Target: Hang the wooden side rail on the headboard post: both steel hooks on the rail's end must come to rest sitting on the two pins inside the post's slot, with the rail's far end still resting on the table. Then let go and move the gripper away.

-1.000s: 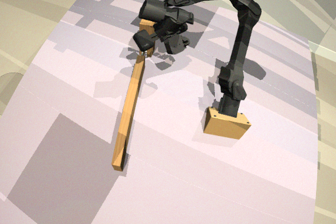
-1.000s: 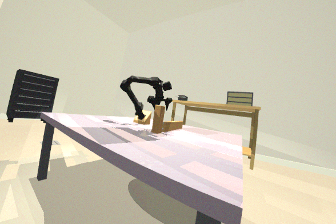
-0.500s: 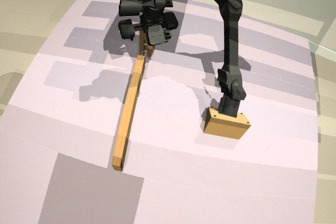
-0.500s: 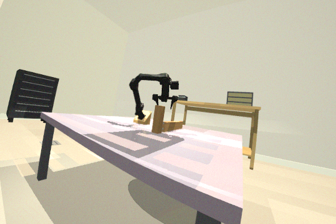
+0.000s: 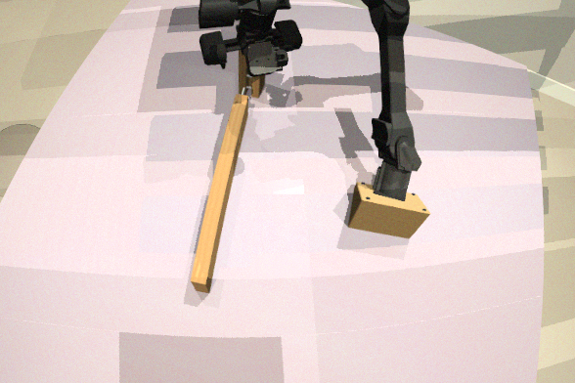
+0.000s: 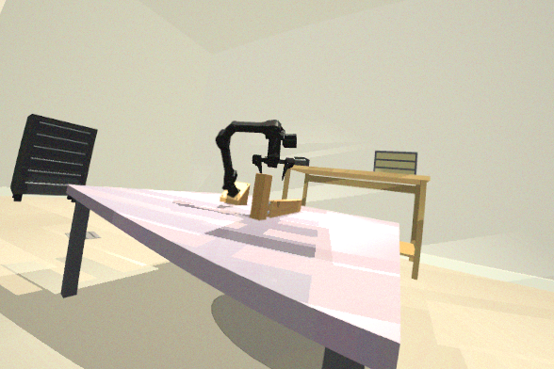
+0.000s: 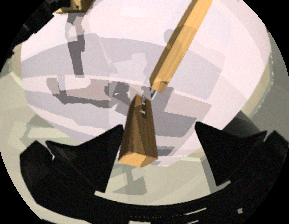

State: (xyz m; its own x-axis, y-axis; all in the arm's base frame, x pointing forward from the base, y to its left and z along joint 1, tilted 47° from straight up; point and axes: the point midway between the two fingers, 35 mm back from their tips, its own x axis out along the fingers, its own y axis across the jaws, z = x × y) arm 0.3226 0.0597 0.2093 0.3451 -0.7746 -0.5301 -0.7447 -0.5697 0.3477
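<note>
My gripper tip is now 8 cm above the headboard post, 7 cm to the left of it and 1 cm short of it.
</note>
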